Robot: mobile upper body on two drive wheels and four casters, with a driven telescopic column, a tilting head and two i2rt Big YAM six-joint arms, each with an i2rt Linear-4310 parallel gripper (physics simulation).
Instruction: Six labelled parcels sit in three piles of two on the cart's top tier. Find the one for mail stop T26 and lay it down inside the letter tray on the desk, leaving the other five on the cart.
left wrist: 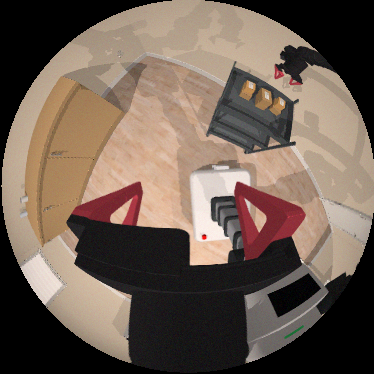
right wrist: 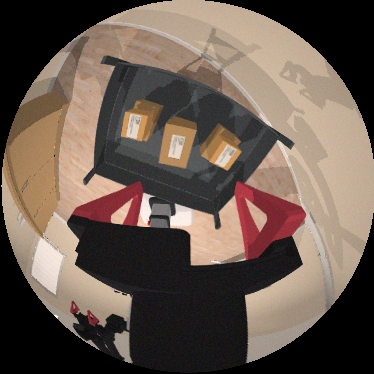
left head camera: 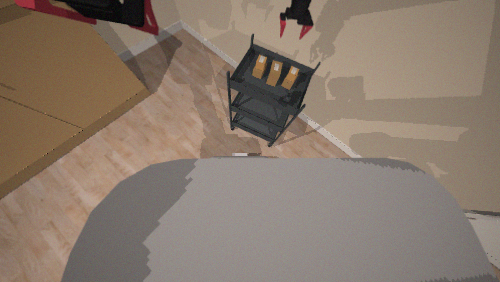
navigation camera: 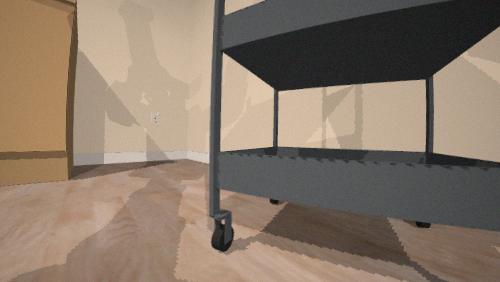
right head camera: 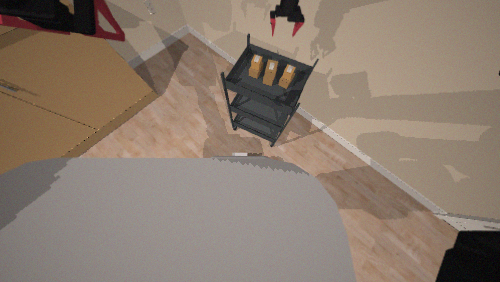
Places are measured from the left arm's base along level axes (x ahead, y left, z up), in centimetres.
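Where they show: left gripper, fingertip midpoint: (left wrist: 187,186) (right wrist: 79,305) (left head camera: 127,26) (right head camera: 97,34); right gripper, fingertip midpoint: (left wrist: 282,80) (right wrist: 188,186) (left head camera: 290,38) (right head camera: 282,35); left arm's base, origin of the base link: (right wrist: 113,325).
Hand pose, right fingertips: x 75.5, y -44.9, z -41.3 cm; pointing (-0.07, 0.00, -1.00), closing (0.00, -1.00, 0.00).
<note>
Each offset is from my right fingertips to the top centre of the thing. "pt": to the spot under its first point.
The dark grey cart @[pt dy +17.8, dx -15.7, dz -19.9 cm] (left head camera: 250,90) (right head camera: 250,89) (right wrist: 150,187) carries three piles of brown parcels with white labels on its top tier. In the right wrist view the piles are the left parcel pile @[dy +11.0, dx +2.9, dz -15.2 cm] (right wrist: 135,125), the middle parcel pile @[dy +2.6, dx -2.3, dz -15.2 cm] (right wrist: 175,145) and the right parcel pile @[dy -7.7, dx -4.2, dz -15.2 cm] (right wrist: 227,155); the label print is too small to read. The lower parcels are mostly hidden. My right gripper (right wrist: 188,186) (left head camera: 291,38) (right head camera: 283,35) is open and empty, above the cart. My left gripper (left wrist: 187,186) (right wrist: 79,305) is open and empty, away from the cart. The desk and letter tray do not show.
A brown cabinet (left head camera: 65,75) (right head camera: 60,100) (left wrist: 75,125) (navigation camera: 32,100) stands left of the cart. Walls meet in a corner behind the cart. My white base (left wrist: 215,182) stands in front of the cart. The cart's caster @[pt dy +28.6, dx -10.5, dz -87.7 cm] (navigation camera: 222,236) shows close in the navigation view.
</note>
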